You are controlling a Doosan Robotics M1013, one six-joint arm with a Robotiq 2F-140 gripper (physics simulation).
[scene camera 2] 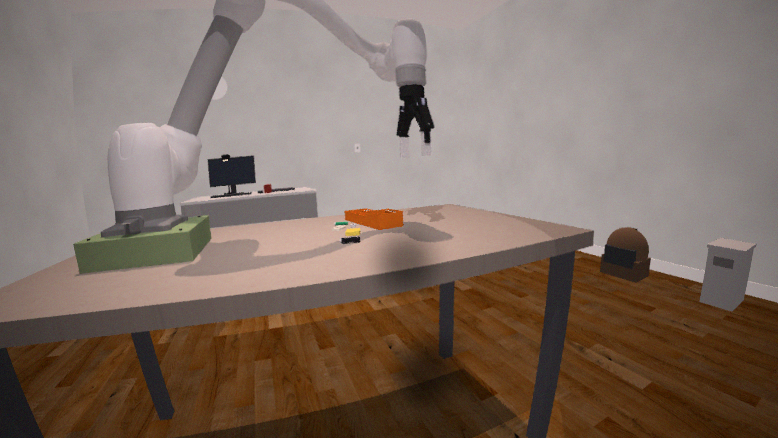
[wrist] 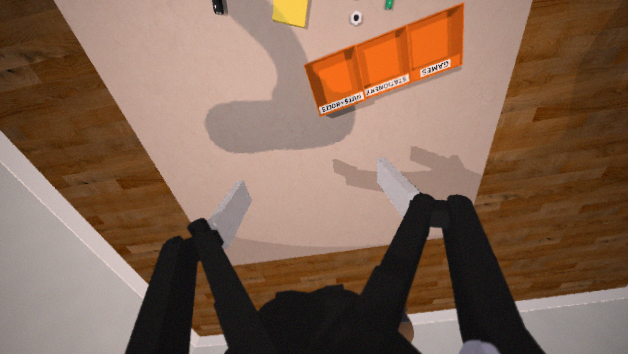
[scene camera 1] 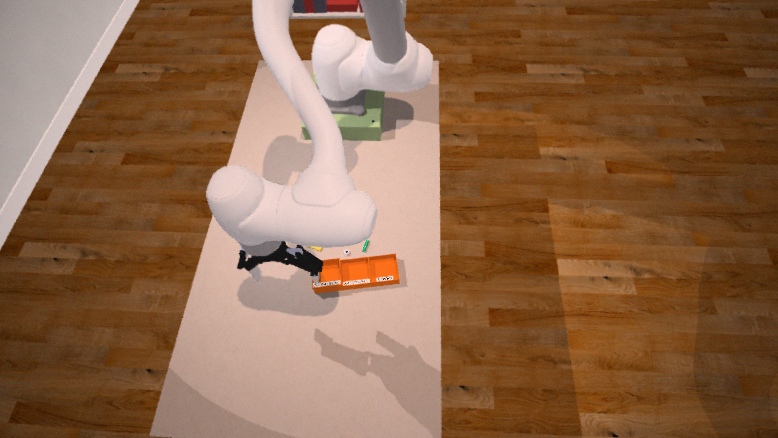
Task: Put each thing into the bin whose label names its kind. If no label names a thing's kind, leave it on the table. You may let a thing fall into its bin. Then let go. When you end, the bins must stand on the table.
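Places are measured from the arm's base along level axes (x right, y down, z ahead), in millimetres.
Where they show: gripper, fingertip midpoint: (scene camera 2: 414, 156) (wrist: 310, 180) (scene camera 1: 288, 277); arm's base at its link origin: (scene camera 2: 148, 227) (scene camera 1: 342, 97).
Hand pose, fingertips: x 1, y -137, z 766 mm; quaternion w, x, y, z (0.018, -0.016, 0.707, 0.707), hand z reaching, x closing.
Observation:
Things, the pixels of their top centre, and the offset from my fingertips. Level surfaces: height alone.
- STATIONERY at its top centre: (wrist: 387, 64) (scene camera 1: 354, 269) (scene camera 2: 371, 208) dx -136, dy +163, dz -105 mm
- yellow pad at its top centre: (wrist: 289, 7) (scene camera 2: 353, 230) (scene camera 1: 315, 242) dx +6, dy +199, dz -200 mm
- white nut-like ring at its top centre: (wrist: 356, 17) (scene camera 1: 346, 251) dx -97, dy +200, dz -177 mm
- small green item at its top centre: (scene camera 1: 365, 244) (scene camera 2: 341, 221) dx -153, dy +199, dz -205 mm
- black item at its top centre: (scene camera 2: 349, 237) dx +115, dy +195, dz -233 mm
- flat white piece at its top centre: (scene camera 2: 338, 226) dx -84, dy +202, dz -225 mm
- table at its surface level: dy +209 mm
Three joined orange bins stand on the table: NUTS+BOLTS (scene camera 1: 330, 272) (wrist: 335, 80), STATIONERY (scene camera 1: 354, 270) (wrist: 382, 57) and GAMES (scene camera 1: 384, 267) (wrist: 435, 40). They look empty. Beside them on the table lie a yellow pad (scene camera 1: 316, 248) (scene camera 2: 352, 232) (wrist: 291, 11), a white nut-like ring (scene camera 1: 346, 251) (wrist: 356, 18), a small green item (scene camera 1: 365, 245) (scene camera 2: 341, 223) (wrist: 389, 4), a black item (scene camera 2: 350, 239) (wrist: 218, 6) and a flat white piece (scene camera 2: 339, 227). The arm hides the black item and white piece in scene camera 1. My gripper (scene camera 1: 286, 277) (scene camera 2: 414, 153) (wrist: 310, 180) is open and empty, high above the table.
The arm stands on a green base (scene camera 1: 353, 133) (scene camera 2: 141, 253) at one end of the table (scene camera 1: 402, 190) (scene camera 2: 283, 266). A side desk (scene camera 2: 261, 209) with a monitor (scene camera 2: 231, 171) stands behind the table. A white bin-like box (scene camera 2: 726, 274) stands on the floor.

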